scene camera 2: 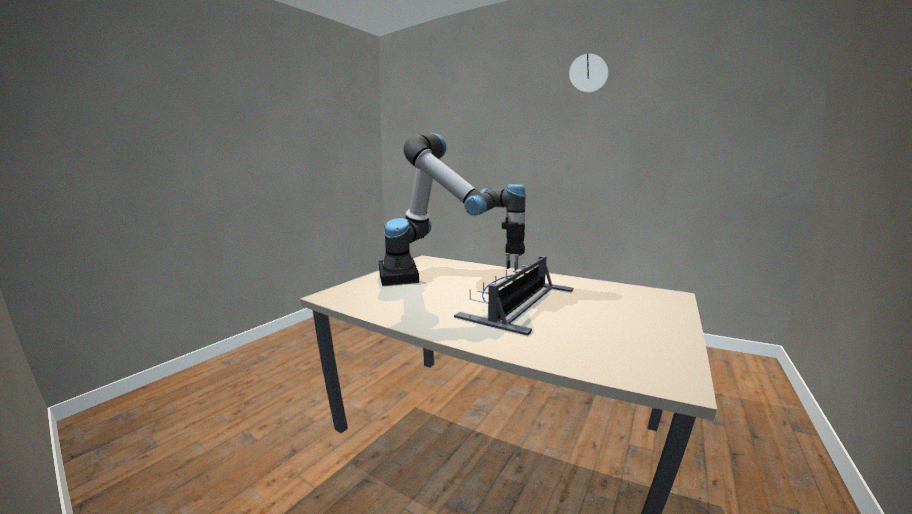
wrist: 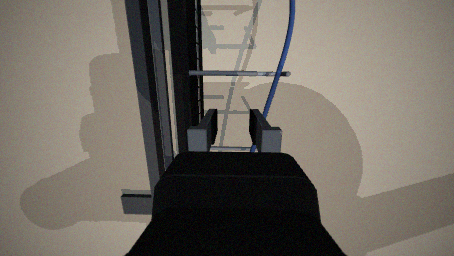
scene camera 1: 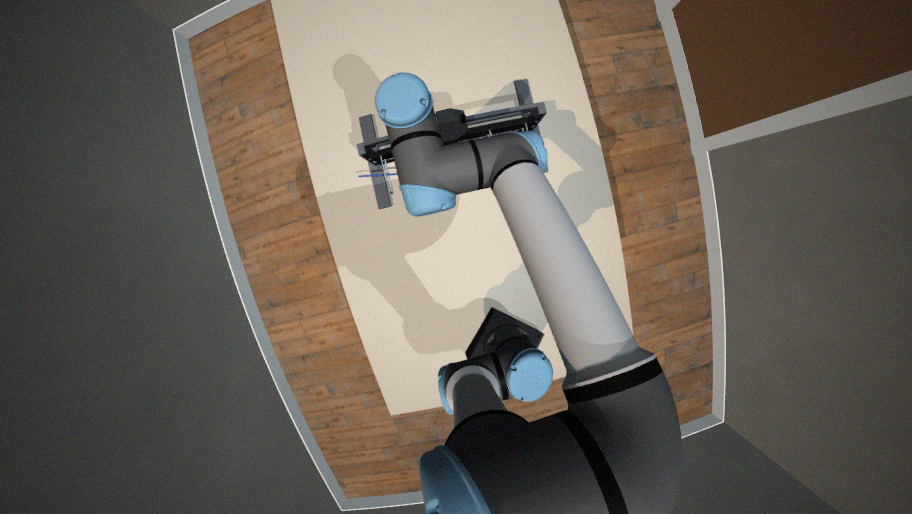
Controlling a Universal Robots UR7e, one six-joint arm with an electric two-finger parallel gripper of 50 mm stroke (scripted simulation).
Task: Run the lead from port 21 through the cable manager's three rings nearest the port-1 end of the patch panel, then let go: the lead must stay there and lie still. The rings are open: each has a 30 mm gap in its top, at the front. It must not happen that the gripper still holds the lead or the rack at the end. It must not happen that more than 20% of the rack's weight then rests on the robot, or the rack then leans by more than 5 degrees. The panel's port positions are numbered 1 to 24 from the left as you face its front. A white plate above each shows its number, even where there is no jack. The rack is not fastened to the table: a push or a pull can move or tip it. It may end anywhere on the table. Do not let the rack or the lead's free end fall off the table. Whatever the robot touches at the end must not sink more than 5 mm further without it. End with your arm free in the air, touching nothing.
Labels:
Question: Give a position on a patch panel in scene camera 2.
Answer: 512,296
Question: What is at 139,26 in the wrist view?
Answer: A patch panel.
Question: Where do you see a patch panel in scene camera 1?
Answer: At 537,111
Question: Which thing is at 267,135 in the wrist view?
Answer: My gripper.

